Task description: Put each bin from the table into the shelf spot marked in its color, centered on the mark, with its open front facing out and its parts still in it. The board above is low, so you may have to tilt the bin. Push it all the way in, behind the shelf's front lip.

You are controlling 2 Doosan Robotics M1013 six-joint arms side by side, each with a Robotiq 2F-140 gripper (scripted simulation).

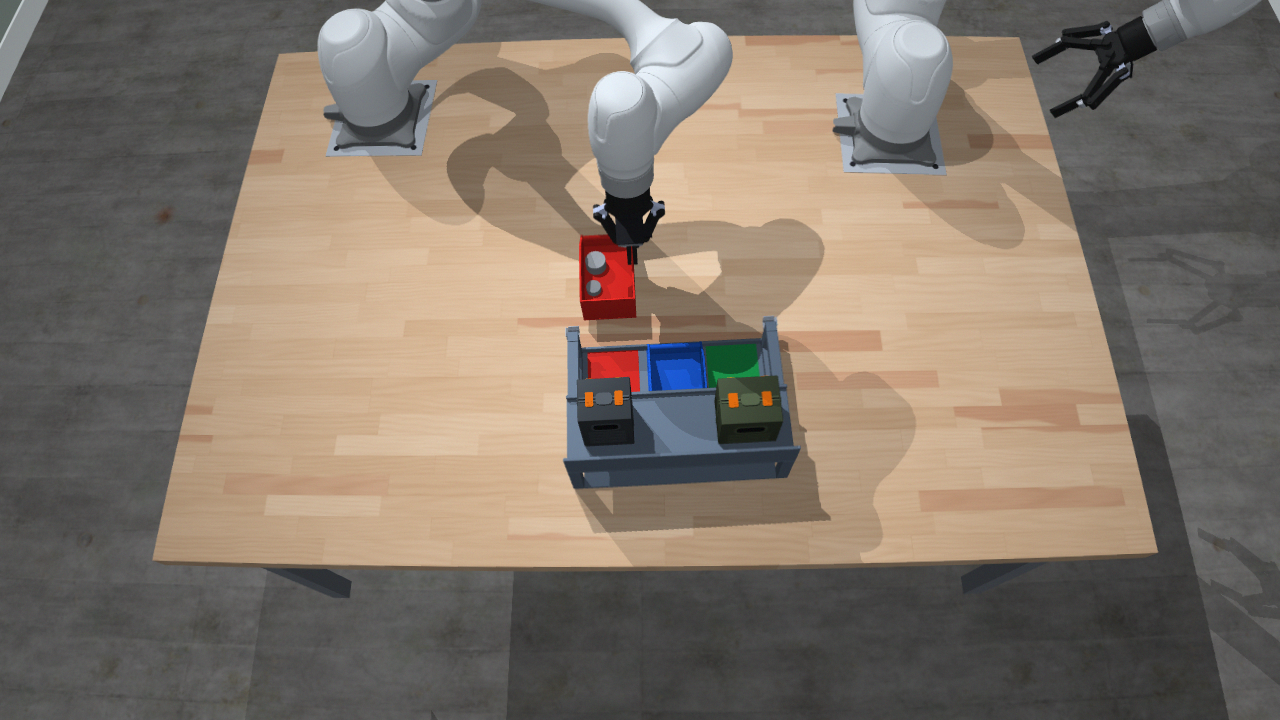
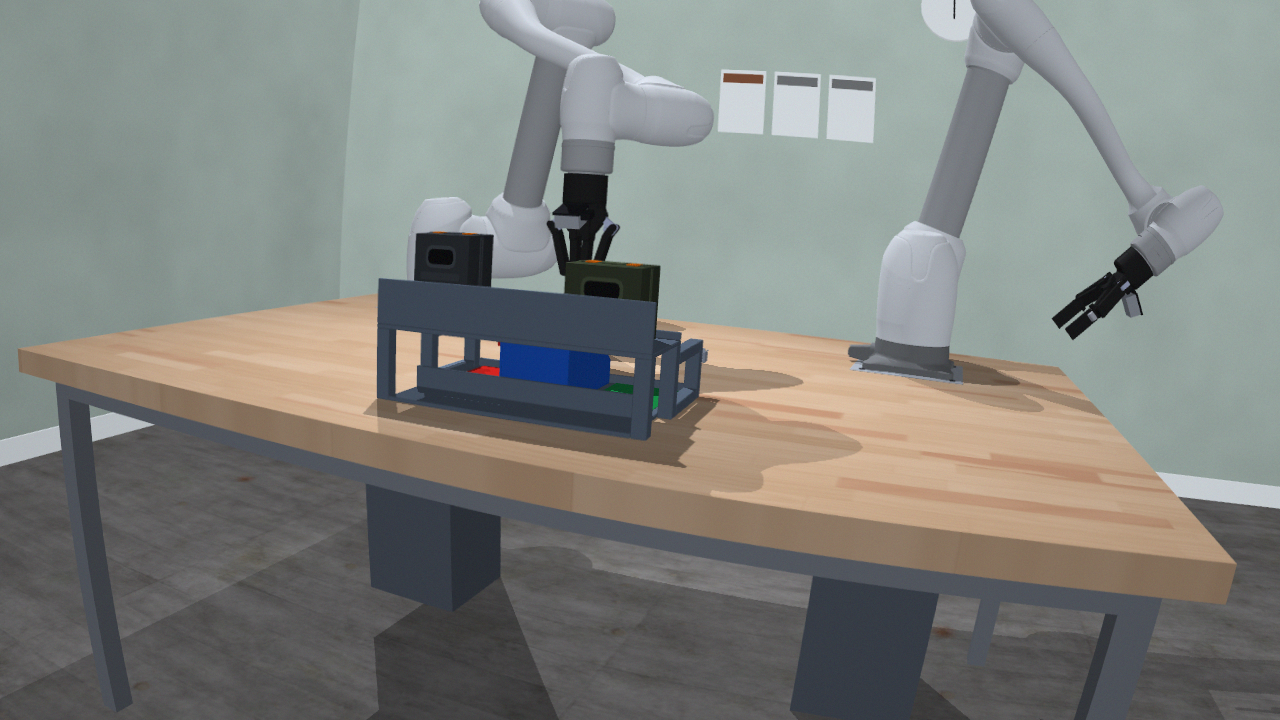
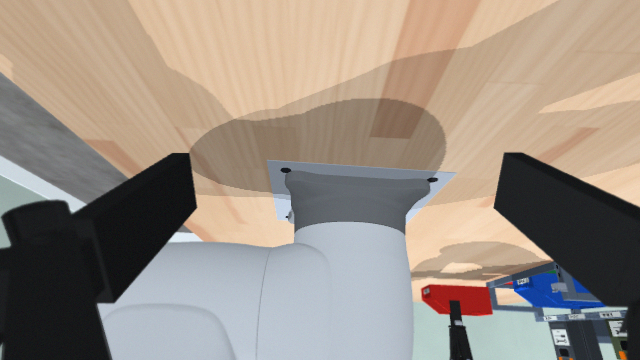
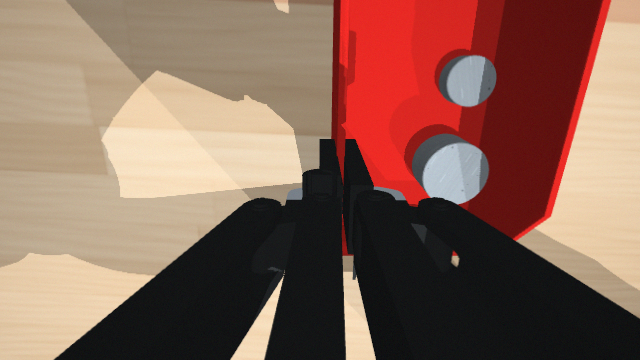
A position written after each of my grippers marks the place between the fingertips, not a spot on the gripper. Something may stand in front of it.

Observation:
In view: my left gripper (image 1: pixel 1043 86), my right gripper (image 1: pixel 632 258), a red bin (image 1: pixel 616 281) and a blue bin (image 2: pixel 581 369).
The red bin is seen too in image 3 (image 3: pixel 474 300) and in image 4 (image 4: pixel 543 63). The blue bin also shows in image 1 (image 1: pixel 675 366) and in image 3 (image 3: pixel 537 290). My left gripper is seen too in image 2 (image 2: pixel 1061 328) and in image 3 (image 3: pixel 344 181). Image 4 misses the blue bin: it is out of frame.

